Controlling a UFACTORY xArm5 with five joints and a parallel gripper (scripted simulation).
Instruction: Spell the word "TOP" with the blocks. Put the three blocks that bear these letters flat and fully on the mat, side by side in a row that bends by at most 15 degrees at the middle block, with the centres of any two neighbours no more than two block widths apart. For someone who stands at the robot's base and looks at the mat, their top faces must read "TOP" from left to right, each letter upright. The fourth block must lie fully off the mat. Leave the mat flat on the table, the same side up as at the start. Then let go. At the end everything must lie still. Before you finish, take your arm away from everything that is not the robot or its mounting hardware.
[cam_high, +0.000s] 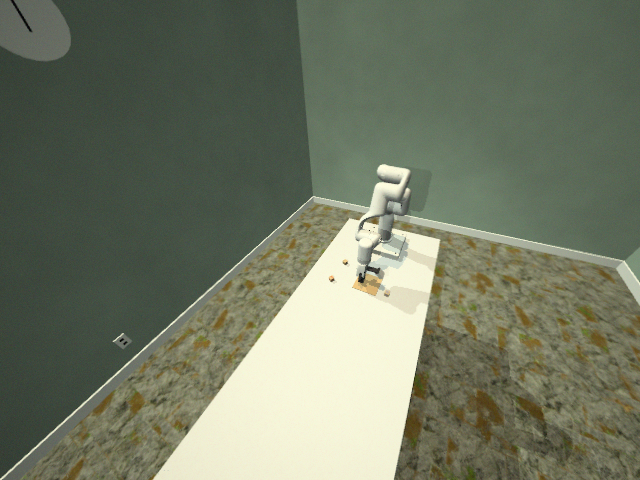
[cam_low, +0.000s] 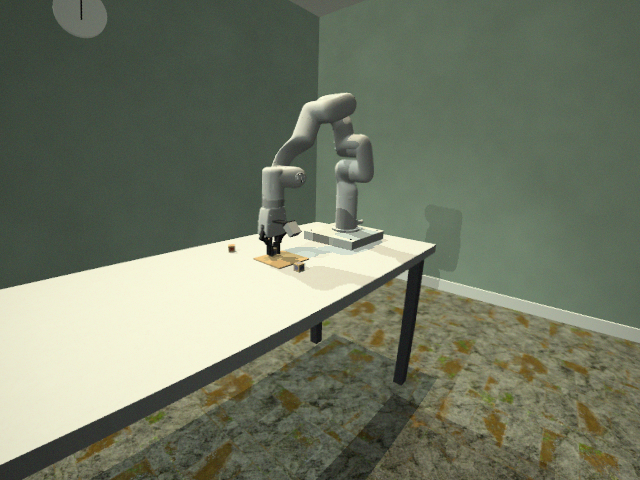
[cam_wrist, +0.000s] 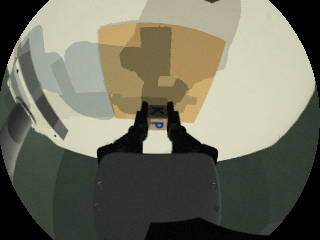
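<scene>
My hand is 40 mm to the right of the tan mat, 30 mm above it and 10 mm past it.
</scene>
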